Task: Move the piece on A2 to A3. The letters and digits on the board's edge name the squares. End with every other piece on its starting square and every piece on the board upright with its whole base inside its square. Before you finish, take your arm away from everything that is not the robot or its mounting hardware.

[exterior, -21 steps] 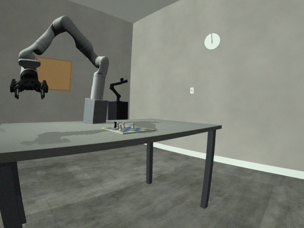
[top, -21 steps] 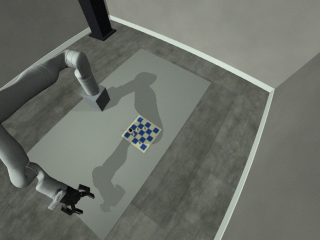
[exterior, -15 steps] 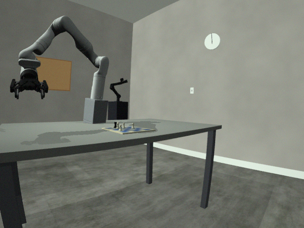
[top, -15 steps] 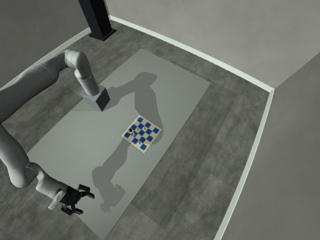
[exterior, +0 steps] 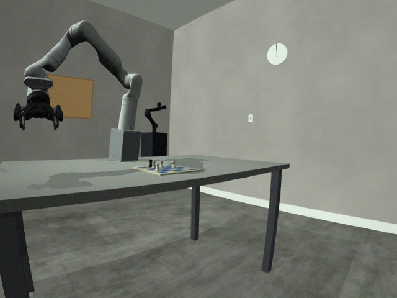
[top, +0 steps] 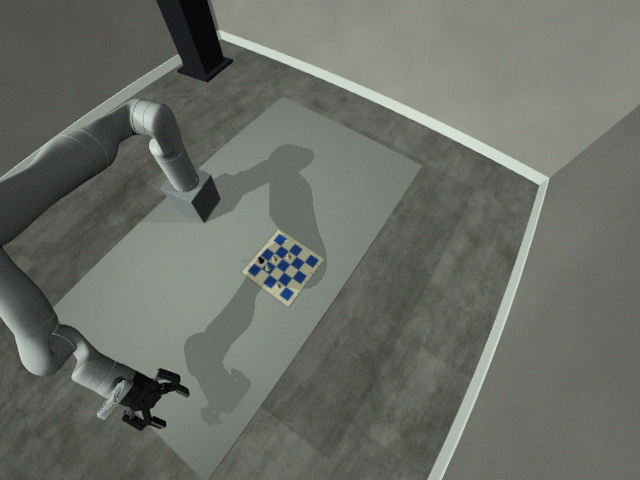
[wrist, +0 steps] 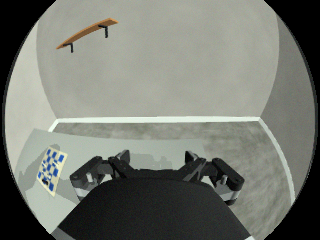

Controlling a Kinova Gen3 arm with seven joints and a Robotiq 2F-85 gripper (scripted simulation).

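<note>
My hand is 51 cm to the right of the chessboard and 16 cm above it. The rest, counted from my hand: dark piece: 49 cm to the left, 14 cm below, 8 cm behind.
</note>
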